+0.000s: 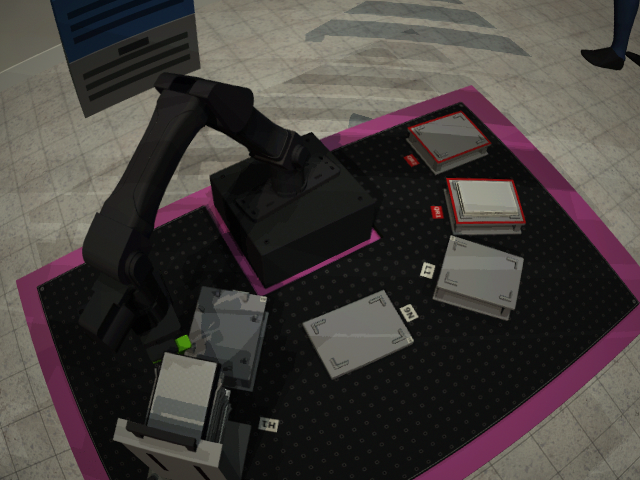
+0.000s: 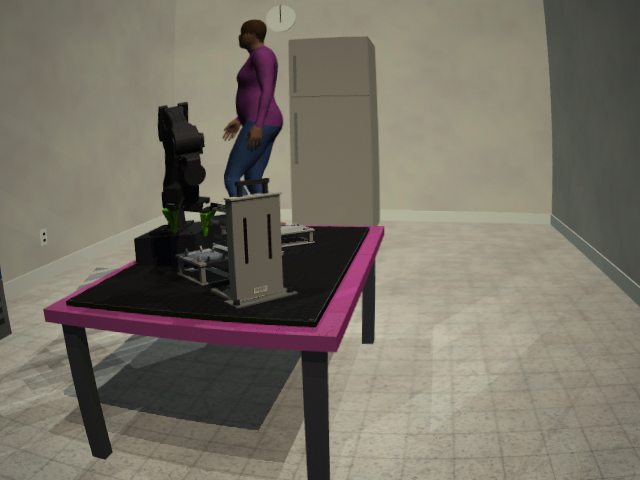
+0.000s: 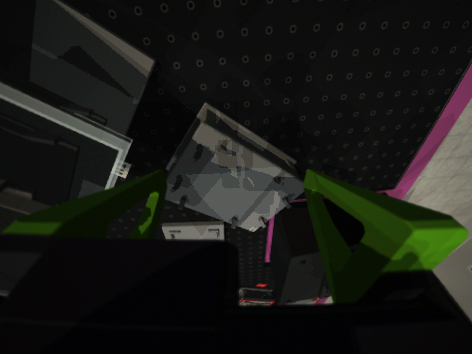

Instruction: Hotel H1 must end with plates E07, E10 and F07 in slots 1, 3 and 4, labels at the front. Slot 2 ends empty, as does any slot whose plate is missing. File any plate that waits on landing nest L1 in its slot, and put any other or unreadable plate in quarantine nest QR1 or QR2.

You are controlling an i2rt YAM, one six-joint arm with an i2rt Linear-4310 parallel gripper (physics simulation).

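Seen in the pictures: gripper, fingertip midpoint: (image 1: 167, 331) (image 2: 190, 234) (image 3: 235, 177); arm's base at its link origin: (image 1: 288, 187) (image 2: 177, 229).
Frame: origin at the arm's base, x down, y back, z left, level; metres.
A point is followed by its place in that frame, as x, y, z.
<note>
Hotel H1 (image 1: 206, 453) {-0.164, -0.393, -0.416} (image 2: 256, 248) {-0.035, -0.356, -0.467} stands at the table's near-left end. A pale-topped plate (image 1: 185, 387) {-0.138, -0.288, -0.384} shows at its top, with several thin edges below; slot contents and labels cannot be read. My gripper (image 1: 170, 352) (image 2: 190, 234) {-0.049, -0.151, -0.351} (image 3: 235, 177) {-0.049, -0.151, -0.351} is open, with green fingers wide apart. It hangs beside the hotel, above the pegged nest (image 1: 232, 330) {0.033, -0.171, -0.244} (image 3: 225, 187) {0.033, -0.174, -0.267}, and I see nothing between the fingers. Landing nest L1 (image 1: 480, 279) {0.043, -0.358, 0.178} is bare. Quarantine nest QR1 (image 1: 484, 223) {0.053, -0.268, 0.290} holds a white plate (image 1: 488, 196) {0.039, -0.231, 0.339}; quarantine nest QR2 (image 1: 448, 135) {0.053, -0.046, 0.409} is bare.
Flat nest N6 (image 1: 356, 335) {0.081, -0.286, -0.064} (image 3: 192, 232) {0.081, -0.275, -0.118} is bare, between the pegged nest and L1. The robot's black base block (image 1: 315, 232) {-0.002, -0.113, -0.024} stands at the table's back edge. A person (image 2: 258, 93) stands behind the table, near a tall fridge (image 2: 330, 129).
</note>
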